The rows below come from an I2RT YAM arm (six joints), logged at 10 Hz.
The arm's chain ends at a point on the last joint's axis. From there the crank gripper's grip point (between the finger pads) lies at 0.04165 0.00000 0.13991 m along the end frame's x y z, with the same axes.
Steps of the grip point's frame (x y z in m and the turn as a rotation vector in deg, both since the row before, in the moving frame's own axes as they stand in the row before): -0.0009, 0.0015, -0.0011, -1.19, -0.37, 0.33; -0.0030, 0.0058, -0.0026, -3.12, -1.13, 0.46; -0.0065, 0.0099, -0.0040, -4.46, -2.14, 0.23; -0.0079, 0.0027, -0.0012, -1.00, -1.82, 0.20; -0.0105, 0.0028, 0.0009, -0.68, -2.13, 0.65; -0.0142, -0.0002, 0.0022, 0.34, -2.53, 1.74; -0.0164, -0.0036, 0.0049, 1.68, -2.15, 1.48
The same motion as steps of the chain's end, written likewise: 0.0000, -0.0016, -0.0013, -1.19, -0.37, 0.33; -0.0002, -0.0022, -0.0032, -3.12, -1.13, 0.46; -0.0012, -0.0012, -0.0050, -4.46, -2.14, 0.23; -0.0034, 0.0001, -0.0024, -1.00, -1.82, 0.20; -0.0053, 0.0007, -0.0005, -0.68, -2.13, 0.65; -0.0080, -0.0005, 0.0005, 0.34, -2.53, 1.74; -0.0112, -0.0005, 0.0035, 1.68, -2.15, 1.48
